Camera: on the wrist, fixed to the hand. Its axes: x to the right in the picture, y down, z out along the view.
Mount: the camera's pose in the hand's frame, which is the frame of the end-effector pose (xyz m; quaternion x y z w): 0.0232 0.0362 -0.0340 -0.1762 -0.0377 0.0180 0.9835
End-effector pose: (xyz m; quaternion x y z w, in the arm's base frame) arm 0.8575 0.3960 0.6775 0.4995 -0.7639 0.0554 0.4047
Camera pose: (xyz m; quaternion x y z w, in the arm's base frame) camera 0.8434 0.4139 0.7274 0.4083 -0.7853 -0.0917 0.4562
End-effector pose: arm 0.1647 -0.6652 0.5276 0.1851 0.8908 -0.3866 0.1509
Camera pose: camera 0.1560 -0.6120 0.5174 0.1569 0.9352 -0.2275 0.2216
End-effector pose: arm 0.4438 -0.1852 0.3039 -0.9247 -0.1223 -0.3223 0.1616
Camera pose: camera 0.4545 -0.2284 0.3358 0.9522 0.0529 0.3007 0.0028
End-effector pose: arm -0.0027 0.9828 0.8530 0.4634 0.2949 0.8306 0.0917
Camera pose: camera -0.0392 0.9496 0.8769 0.4762 0.1319 0.8530 0.1680
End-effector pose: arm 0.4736 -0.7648 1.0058 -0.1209 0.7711 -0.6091 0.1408
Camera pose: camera 0.4391 -0.7340 0.9764 -0.1528 0.8625 -0.4561 0.1572
